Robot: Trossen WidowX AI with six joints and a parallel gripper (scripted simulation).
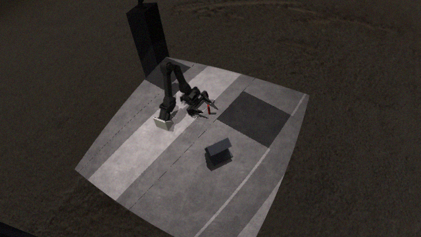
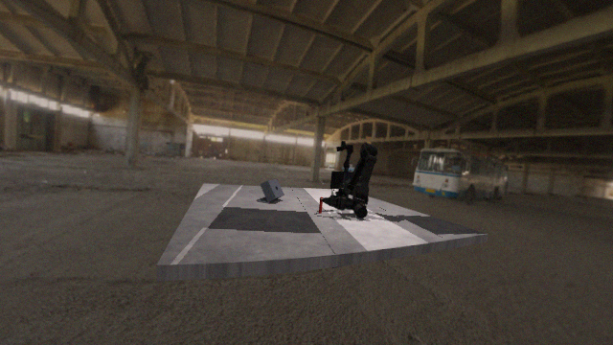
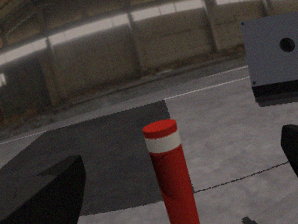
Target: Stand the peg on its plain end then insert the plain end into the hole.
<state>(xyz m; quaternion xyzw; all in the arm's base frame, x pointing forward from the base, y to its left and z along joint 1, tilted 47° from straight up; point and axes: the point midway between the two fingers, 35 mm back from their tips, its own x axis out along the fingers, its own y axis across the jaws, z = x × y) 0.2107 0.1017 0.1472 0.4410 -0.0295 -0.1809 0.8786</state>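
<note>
My gripper tip is now 1 cm short of the red peg, 1 cm to the right of it and 1 cm above it. Also, from my gripper tip: sloped panel 17 cm ahead, 27 cm to the right.
</note>
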